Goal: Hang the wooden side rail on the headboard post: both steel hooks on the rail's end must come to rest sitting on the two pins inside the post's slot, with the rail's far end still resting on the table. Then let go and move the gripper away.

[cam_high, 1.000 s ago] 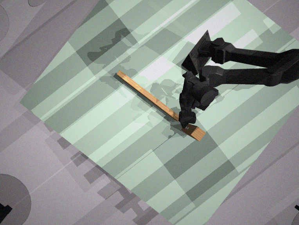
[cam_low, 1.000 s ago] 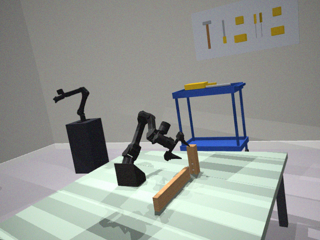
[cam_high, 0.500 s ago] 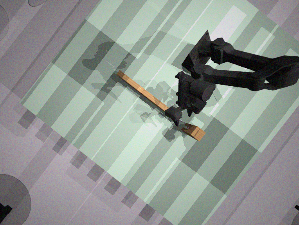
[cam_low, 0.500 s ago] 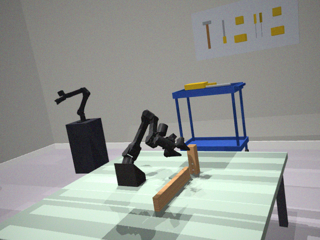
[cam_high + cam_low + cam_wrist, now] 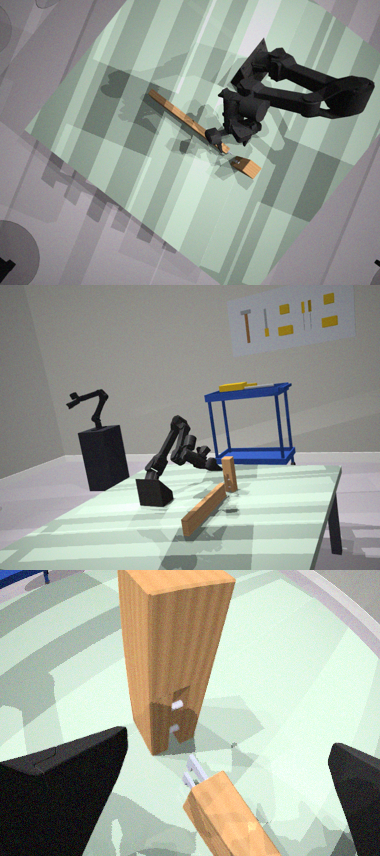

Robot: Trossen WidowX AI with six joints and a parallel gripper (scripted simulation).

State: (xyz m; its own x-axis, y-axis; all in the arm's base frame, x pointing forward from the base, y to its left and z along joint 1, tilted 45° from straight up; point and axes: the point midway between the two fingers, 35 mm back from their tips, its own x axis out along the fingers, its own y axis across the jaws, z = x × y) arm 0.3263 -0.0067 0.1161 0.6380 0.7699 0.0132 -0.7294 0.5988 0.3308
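The headboard post is 9 cm to the left of my gripper tip, 7 cm below it and 3 cm ahead of it.
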